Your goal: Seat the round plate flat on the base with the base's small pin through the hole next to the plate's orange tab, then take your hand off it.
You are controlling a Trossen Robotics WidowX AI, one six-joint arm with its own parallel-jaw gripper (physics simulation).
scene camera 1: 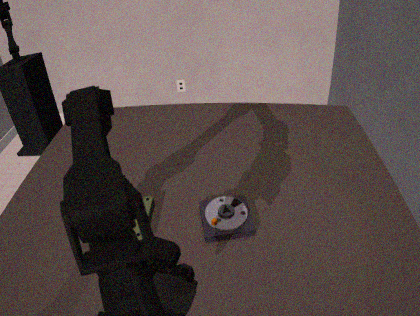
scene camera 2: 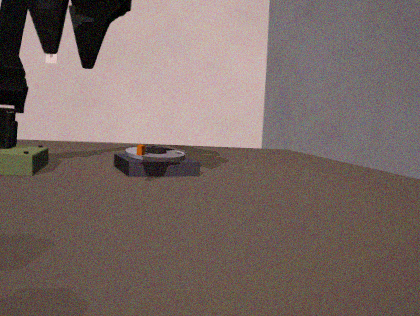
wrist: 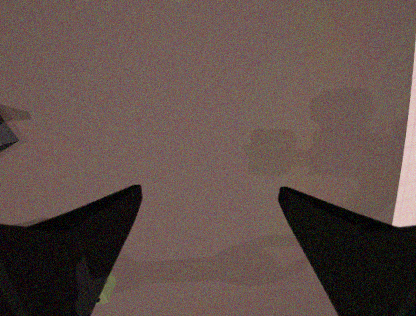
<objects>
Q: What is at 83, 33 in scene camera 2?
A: My gripper.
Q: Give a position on a round pale plate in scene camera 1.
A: At 211, 213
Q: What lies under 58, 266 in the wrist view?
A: My gripper.
</objects>
